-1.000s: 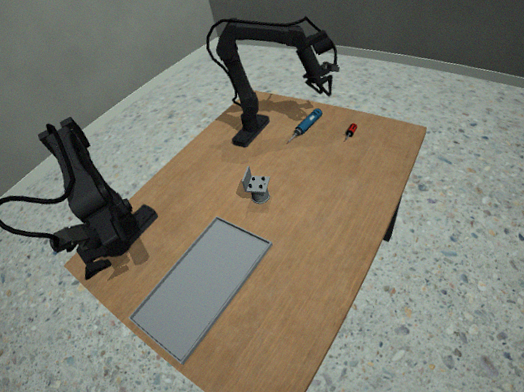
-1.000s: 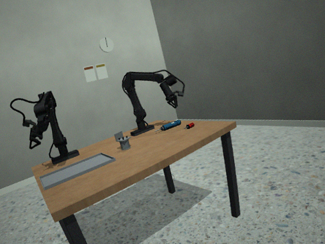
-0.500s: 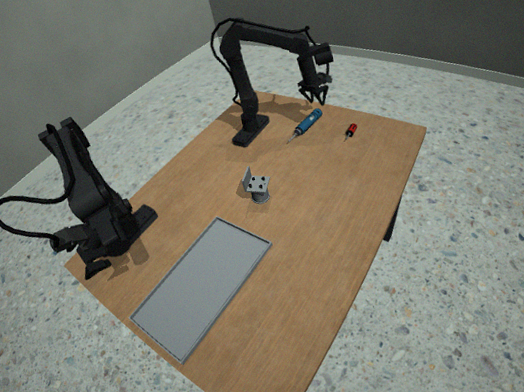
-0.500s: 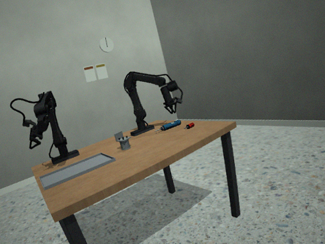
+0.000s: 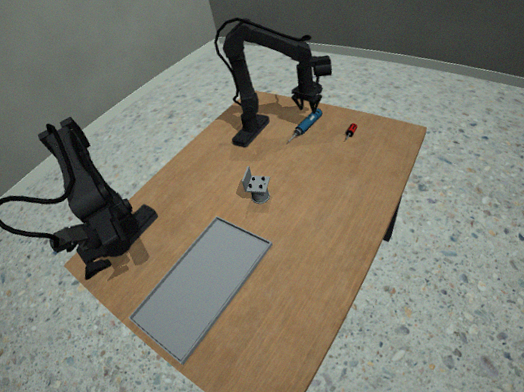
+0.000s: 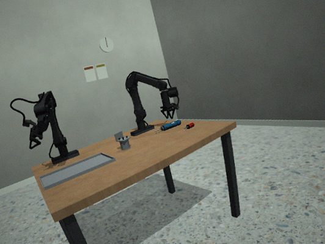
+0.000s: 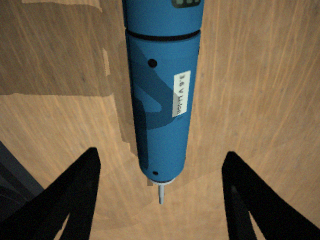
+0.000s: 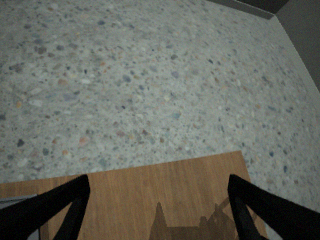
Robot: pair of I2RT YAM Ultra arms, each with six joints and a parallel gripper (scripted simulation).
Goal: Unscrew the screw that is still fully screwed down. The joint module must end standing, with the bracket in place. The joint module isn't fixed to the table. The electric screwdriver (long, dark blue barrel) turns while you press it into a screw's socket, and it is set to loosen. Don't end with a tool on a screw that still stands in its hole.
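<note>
Right now the grey L-shaped bracket is 56 cm to the left of my right hand, 13 cm below it and 11 cm ahead of it. Also, from my right hand: joint module (56 cm to the left, 17 cm below, 11 cm ahead); flat grey tray (21 cm to the left, 20 cm below, 18 cm ahead); screw (56 cm to the left, 14 cm below, 9 cm ahead).
</note>
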